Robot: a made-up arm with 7 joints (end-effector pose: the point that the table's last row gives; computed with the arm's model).
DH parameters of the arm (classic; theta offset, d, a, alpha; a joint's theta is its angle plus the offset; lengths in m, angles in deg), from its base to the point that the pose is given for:
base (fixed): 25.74 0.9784 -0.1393 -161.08
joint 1: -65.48 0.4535 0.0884 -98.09
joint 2: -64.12 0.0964 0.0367 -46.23
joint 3: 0 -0.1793 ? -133.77
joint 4: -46.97 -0.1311 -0.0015 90
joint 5: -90 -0.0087 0.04 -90
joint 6: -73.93 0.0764 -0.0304 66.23
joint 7: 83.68 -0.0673 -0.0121 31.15
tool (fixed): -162.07 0.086 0 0
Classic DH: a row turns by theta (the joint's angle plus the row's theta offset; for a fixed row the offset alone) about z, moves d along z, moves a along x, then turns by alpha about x.
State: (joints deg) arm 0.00 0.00 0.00 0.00 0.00 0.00 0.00
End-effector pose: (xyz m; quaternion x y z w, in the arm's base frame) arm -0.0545 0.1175 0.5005 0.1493 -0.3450 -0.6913 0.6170
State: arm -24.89 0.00 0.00 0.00 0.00 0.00 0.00
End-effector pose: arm -0.0797 0.1710 0.5208 0.2784 -0.3243 -0.5504 0.7172
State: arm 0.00 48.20 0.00 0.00 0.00 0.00 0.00
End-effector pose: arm -0.0545 0.1864 0.4965 0.3883 -0.0327 -0.7720 0.5022
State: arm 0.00 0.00 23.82 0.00 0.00 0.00 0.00
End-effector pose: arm -0.0571 0.1427 0.4773 0.1940 -0.1565 -0.6792 0.6903
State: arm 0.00 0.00 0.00 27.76 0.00 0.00 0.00
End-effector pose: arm -0.0545 0.1136 0.4709 -0.0030 -0.5008 -0.5884 0.6348
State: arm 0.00 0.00 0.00 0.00 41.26 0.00 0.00
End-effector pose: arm -0.1041 0.1225 0.5005 0.2614 -0.2703 -0.4296 0.8210
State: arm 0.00 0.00 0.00 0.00 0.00 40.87 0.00
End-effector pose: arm -0.0423 0.1175 0.5024 -0.1014 -0.1079 -0.6999 0.6987
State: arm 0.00 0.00 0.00 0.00 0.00 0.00 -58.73
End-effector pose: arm -0.0753 0.0914 0.4700 0.4900 -0.1431 -0.7985 0.3192
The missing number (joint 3, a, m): -0.0458
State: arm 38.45 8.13 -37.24 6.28 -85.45 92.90 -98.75
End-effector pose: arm -0.1113 -0.0008 0.5602 -0.2123 0.1263 0.3830 0.8901
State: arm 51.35 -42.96 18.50 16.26 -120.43 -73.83 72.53
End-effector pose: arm -0.1343 -0.1557 0.5900 0.8156 0.3487 -0.0617 0.4576
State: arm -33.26 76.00 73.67 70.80 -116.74 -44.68 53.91
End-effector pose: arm -0.1521 0.3833 0.5783 -0.1193 -0.2338 -0.7636 0.5899
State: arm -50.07 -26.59 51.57 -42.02 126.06 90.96 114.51
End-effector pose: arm -0.1051 0.0359 0.4566 -0.1808 0.6186 -0.7465 0.1655
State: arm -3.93 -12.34 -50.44 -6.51 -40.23 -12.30 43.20
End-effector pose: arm -0.0432 0.0835 0.6262 -0.2473 -0.7333 -0.6239 0.1084
